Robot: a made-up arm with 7 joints. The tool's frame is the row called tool. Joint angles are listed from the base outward. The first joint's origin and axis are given. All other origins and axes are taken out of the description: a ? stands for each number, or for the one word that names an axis. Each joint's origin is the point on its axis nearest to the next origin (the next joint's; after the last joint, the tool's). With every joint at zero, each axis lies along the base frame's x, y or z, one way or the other. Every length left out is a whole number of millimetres.
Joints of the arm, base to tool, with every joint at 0 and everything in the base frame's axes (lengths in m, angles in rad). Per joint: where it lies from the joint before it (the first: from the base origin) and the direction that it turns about. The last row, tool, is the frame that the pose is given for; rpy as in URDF.
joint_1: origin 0 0 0.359 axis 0 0 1
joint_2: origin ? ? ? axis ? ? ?
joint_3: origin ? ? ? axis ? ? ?
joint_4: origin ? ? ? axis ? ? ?
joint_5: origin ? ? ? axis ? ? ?
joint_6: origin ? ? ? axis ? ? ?
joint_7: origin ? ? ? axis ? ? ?
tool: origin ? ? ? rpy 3.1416 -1.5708 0
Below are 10 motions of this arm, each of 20 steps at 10 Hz.
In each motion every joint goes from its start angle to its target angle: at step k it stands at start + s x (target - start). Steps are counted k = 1, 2, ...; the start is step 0. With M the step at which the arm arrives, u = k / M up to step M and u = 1 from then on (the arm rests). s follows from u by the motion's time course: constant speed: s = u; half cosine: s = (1 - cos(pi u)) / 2; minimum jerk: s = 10 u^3 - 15 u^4 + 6 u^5.
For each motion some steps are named. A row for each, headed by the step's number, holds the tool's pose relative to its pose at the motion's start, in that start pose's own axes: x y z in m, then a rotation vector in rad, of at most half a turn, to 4 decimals.
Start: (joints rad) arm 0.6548 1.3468 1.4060 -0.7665 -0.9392 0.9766 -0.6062
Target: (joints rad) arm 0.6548 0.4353 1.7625 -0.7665 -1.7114 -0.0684 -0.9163
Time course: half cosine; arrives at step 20
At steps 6, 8, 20:
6: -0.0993 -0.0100 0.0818 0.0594 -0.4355 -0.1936
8: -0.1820 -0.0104 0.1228 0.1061 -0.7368 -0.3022
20: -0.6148 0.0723 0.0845 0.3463 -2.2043 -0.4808

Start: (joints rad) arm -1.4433 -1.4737 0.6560 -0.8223 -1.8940 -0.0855 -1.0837
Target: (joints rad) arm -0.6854 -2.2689 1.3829 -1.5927 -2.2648 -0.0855 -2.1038
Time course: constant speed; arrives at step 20
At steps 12, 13, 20:
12: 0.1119 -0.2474 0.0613 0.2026 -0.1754 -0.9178
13: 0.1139 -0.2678 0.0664 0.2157 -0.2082 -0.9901
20: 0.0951 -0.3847 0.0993 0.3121 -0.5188 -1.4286

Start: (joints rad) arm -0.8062 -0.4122 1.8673 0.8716 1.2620 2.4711 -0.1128
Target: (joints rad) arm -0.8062 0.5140 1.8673 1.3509 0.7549 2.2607 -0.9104
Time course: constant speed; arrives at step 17
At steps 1, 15, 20:
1: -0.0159 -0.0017 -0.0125 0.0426 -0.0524 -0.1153
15: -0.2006 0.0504 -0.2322 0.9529 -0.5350 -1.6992
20: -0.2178 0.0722 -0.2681 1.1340 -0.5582 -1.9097

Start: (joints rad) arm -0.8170 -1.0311 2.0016 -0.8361 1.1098 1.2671 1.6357
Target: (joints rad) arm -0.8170 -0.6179 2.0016 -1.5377 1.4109 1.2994 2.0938
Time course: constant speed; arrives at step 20
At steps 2, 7, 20:
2: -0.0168 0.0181 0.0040 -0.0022 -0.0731 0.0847
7: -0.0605 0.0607 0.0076 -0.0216 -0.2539 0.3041
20: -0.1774 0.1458 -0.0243 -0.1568 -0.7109 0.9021

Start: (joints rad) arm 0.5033 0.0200 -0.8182 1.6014 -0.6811 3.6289 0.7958
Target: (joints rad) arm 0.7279 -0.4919 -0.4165 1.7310 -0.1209 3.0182 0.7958
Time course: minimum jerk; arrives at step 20
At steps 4, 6, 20:
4: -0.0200 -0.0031 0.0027 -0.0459 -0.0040 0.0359
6: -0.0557 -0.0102 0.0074 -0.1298 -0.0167 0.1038
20: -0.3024 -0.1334 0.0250 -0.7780 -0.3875 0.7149

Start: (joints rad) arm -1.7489 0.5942 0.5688 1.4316 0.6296 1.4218 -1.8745
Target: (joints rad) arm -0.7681 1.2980 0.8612 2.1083 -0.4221 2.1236 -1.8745
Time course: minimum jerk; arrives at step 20
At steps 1, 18, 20:
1: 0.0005 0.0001 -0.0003 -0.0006 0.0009 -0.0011
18: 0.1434 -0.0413 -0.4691 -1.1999 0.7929 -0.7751
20: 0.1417 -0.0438 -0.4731 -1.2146 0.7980 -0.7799

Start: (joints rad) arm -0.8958 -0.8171 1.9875 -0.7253 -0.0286 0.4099 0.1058
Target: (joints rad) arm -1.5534 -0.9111 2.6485 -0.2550 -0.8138 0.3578 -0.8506
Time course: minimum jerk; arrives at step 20
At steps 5, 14, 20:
5: 0.0153 -0.0079 -0.0149 -0.0534 -0.0023 -0.1172
14: 0.0940 -0.1343 -0.1256 -0.3212 -0.1363 -1.0234
20: 0.1012 -0.1797 -0.1526 -0.3628 -0.1778 -1.2483

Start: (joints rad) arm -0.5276 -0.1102 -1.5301 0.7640 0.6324 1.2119 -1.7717
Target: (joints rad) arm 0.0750 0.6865 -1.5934 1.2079 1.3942 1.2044 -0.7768
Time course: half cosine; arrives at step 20
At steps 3, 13, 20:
3: -0.0253 -0.0097 0.0002 0.0072 0.0152 0.1481
13: -0.1856 -0.2979 0.0368 0.2678 0.1017 1.9983
20: -0.1457 -0.4477 0.0383 0.4588 -0.0009 2.7445

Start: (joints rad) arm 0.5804 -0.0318 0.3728 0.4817 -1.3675 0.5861 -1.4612
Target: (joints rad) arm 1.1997 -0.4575 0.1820 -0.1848 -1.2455 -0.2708 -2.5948
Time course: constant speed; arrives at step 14
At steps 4, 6, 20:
4: 0.0029 -0.0149 0.0534 0.2012 0.1231 -0.1945
6: 0.0124 -0.0242 0.0747 0.2830 0.2191 -0.3033
20: 0.0896 -0.0647 0.1084 0.4039 0.7699 -0.7867

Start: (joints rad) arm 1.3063 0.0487 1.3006 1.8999 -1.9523 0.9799 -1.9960
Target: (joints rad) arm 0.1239 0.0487 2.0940 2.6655 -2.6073 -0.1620 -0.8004
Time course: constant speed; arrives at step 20
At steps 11, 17, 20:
11: 0.1866 0.1105 0.0648 0.5105 0.1551 0.1065
17: 0.2734 0.1405 0.0532 0.6884 -0.0050 0.1800
20: 0.3055 0.1510 0.0385 0.7281 -0.1242 0.2380

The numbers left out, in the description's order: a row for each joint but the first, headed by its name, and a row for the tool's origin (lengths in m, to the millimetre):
joint_2: xyz 0 -0.051 0, axis 0 -1 0
joint_3: xyz 0 0 0.336, axis 0 0 1
joint_4: xyz 0.021 0.052 0, axis 0 1 0
joint_5: xyz -0.017 0 0.309, axis 0 0 1
joint_6: xyz 0 -0.114 0, axis 0 -1 0
joint_7: xyz 0.019 0 0.137, axis 1 0 0
tool: xyz 0 0 0

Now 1 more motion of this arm.
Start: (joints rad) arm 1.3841 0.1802 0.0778 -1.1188 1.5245 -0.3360 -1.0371
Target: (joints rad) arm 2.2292 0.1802 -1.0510 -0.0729 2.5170 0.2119 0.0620
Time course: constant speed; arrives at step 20
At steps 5, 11, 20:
5: -0.1143 0.0190 0.0228 0.0586 0.2603 0.4842
11: -0.2715 -0.0002 0.0403 0.1092 0.6003 1.1082
20: -0.5026 -0.1283 0.0546 0.1579 1.2807 1.9872

